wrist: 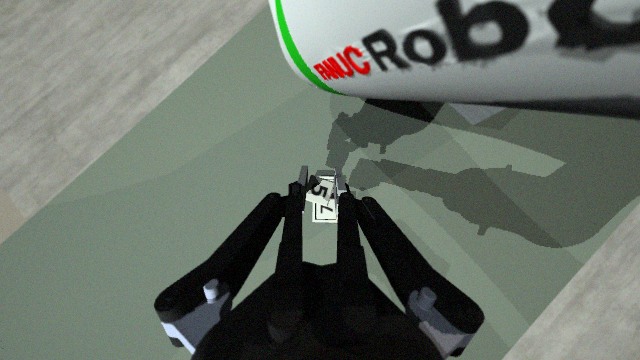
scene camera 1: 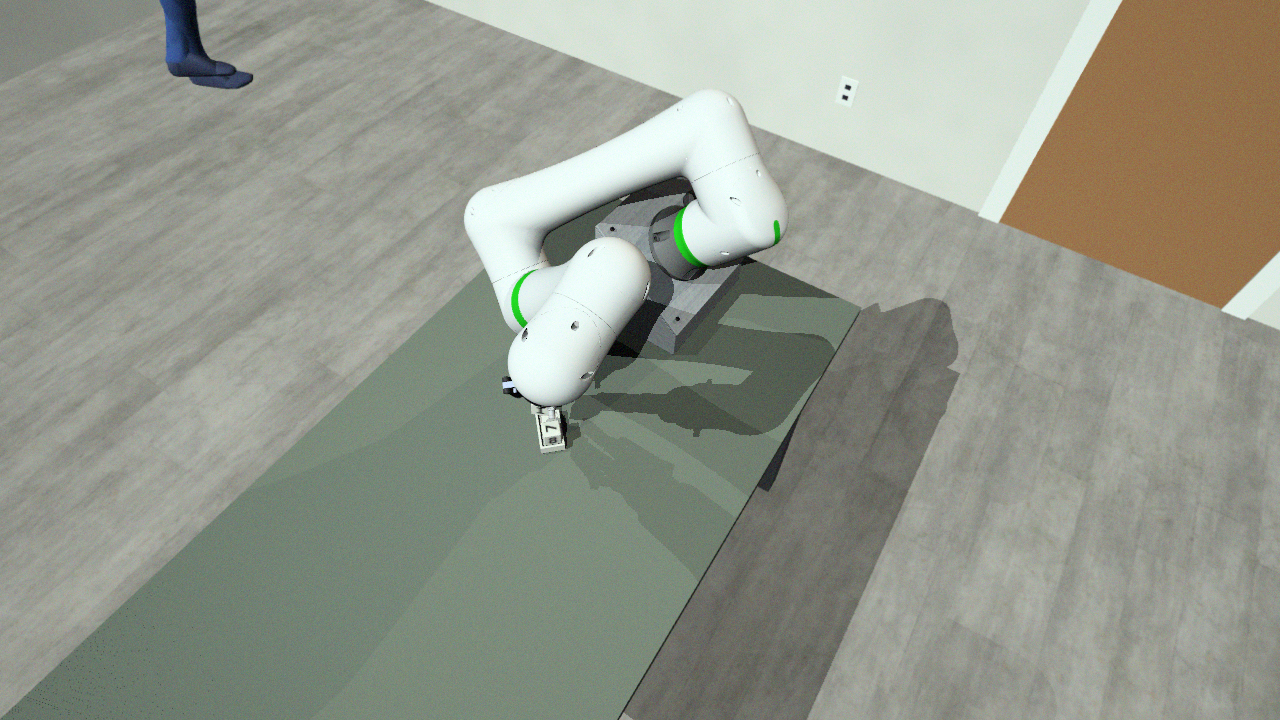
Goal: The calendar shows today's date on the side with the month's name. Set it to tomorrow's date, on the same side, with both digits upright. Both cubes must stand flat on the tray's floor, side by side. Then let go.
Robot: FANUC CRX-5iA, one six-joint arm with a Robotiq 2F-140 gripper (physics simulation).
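Frame: origin at the arm's base, x back, y right, z up, level; centimetres.
Where they show: gripper, fingertip midpoint: (wrist: 320, 176); arm's base, link origin: (scene camera 1: 678, 244).
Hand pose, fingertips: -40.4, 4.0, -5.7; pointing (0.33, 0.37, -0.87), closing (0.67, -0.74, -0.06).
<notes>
Each offset is from my fingertips to the top centre of the thing, as dx, dy, dz. Level surfaces: height alone.
The small white calendar tray (scene camera 1: 553, 449) (wrist: 325, 220) lies on the green table. A white cube {-2.7, -3.6, -5.0} (scene camera 1: 550, 428) (wrist: 326, 209) with a black 7 on its upward face is in one end of it. My gripper (wrist: 320, 176) is shut on a second white cube {-1.5, -1.1, +1.2} (wrist: 320, 191), which shows a black 5 toward the wrist camera. In the wrist view this cube overlaps the tray's other end and looks turned relative to it. Its exact height over the tray cannot be told. The fingers are mostly hidden under the arm in the scene view. The month's name is not readable.
The white arm (scene camera 1: 581, 317) leans over the table {dz -9.2} (scene camera 1: 447, 573) from its grey base (scene camera 1: 680, 313), close above the tray. Arm shadows fall to the right of the tray. The table's long right edge drops to the floor (scene camera 1: 1029, 537).
</notes>
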